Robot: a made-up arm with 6 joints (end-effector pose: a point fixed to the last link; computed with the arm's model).
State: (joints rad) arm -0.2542 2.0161 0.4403 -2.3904 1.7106 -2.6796
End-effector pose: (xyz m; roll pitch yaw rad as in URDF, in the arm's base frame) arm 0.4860 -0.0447 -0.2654 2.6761 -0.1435 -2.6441
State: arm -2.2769 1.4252 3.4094 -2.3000 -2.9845 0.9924
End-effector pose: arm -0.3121 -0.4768 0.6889 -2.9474 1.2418 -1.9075
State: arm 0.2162 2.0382 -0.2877 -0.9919 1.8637 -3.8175
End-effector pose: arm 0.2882 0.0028 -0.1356 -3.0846 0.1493 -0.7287
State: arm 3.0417 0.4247 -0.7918 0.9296 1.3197 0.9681
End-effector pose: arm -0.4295 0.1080 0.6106 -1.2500 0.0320 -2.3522
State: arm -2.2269 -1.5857 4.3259 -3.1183 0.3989 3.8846
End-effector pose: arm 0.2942 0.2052 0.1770 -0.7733 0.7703 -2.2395
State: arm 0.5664 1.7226 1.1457 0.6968 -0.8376 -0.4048
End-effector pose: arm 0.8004 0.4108 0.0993 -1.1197 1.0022 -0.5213
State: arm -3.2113 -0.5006 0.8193 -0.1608 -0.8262 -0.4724
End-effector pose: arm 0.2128 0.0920 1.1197 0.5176 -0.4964 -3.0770
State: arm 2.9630 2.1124 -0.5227 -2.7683 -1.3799 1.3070
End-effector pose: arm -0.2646 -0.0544 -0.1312 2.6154 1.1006 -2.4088
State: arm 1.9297 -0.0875 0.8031 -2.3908 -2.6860 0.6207
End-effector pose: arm -0.1405 0.1497 1.0944 -0.1039 0.5188 -1.5648
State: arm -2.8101 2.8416 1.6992 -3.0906 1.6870 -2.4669
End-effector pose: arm -0.2488 -0.1997 -0.5650 2.4891 0.3116 0.3847
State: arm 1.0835 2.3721 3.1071 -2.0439 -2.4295 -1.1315
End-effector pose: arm 0.2905 0.6534 -0.0200 1.8920 0.2908 -2.7106
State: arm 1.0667 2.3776 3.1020 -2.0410 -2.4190 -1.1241
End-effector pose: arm 0.3012 0.6474 -0.0255 1.8910 0.2762 -2.7345
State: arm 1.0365 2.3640 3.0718 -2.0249 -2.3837 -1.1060
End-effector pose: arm 0.3263 0.6445 -0.0250 1.8869 0.2456 -2.7955
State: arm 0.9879 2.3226 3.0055 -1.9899 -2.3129 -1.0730
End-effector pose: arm 0.3720 0.6441 -0.0151 1.8801 0.1950 -2.9100
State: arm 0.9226 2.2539 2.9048 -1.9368 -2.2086 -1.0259
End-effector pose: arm 0.4372 0.6413 0.0057 1.8731 0.1324 -3.0774
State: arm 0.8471 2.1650 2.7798 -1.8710 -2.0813 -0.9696
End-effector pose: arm 0.5141 0.6300 0.0370 1.8680 0.0711 2.9995
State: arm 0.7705 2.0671 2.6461 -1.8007 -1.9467 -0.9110
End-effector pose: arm 0.5912 0.6082 0.0761 1.8641 0.0235 2.7785
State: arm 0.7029 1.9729 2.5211 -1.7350 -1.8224 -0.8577
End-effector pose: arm 0.6569 0.5797 0.1179 1.8587 -0.0054 2.5731
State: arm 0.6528 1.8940 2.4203 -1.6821 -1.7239 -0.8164
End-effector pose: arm 0.7036 0.5531 0.1559 1.8506 -0.0183 2.4117
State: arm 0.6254 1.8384 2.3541 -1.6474 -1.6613 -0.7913
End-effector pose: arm 0.7294 0.5369 0.1851 1.8417 -0.0217 2.3127
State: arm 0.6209 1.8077 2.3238 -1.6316 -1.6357 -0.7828
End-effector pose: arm 0.7367 0.5350 0.2035 1.8346 -0.0207 2.2782
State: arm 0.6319 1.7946 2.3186 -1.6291 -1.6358 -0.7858
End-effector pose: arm 0.7321 0.5437 0.2138 1.8299 -0.0178 2.2882
